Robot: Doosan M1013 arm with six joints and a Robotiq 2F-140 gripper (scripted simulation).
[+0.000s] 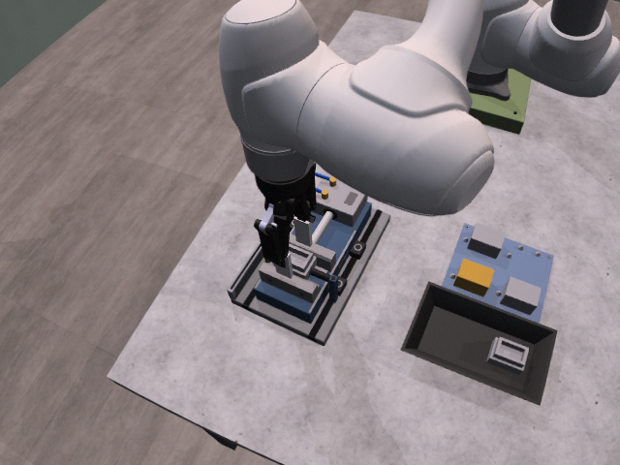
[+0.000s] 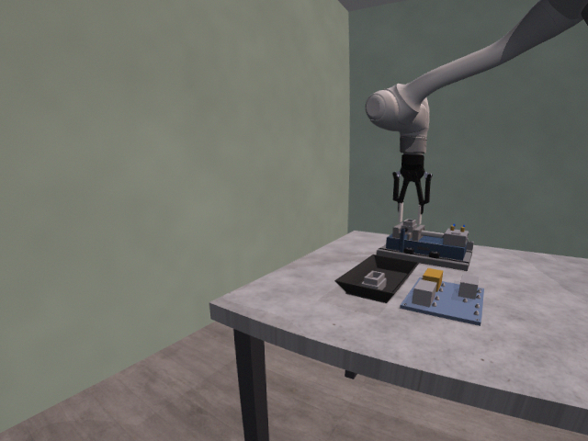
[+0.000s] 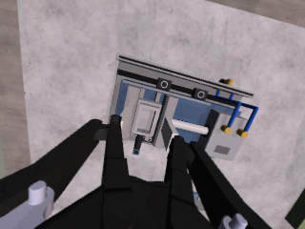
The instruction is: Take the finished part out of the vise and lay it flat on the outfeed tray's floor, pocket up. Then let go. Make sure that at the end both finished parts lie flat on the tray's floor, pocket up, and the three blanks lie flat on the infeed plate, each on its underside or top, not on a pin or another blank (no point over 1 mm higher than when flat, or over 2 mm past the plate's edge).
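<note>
The yellow block is 9 cm behind my hand, 31 cm to the left of it and 11 cm below it. From my hand the other things lie so: blue fixture plate: 12 cm behind, 36 cm to the left, 13 cm below.
</note>
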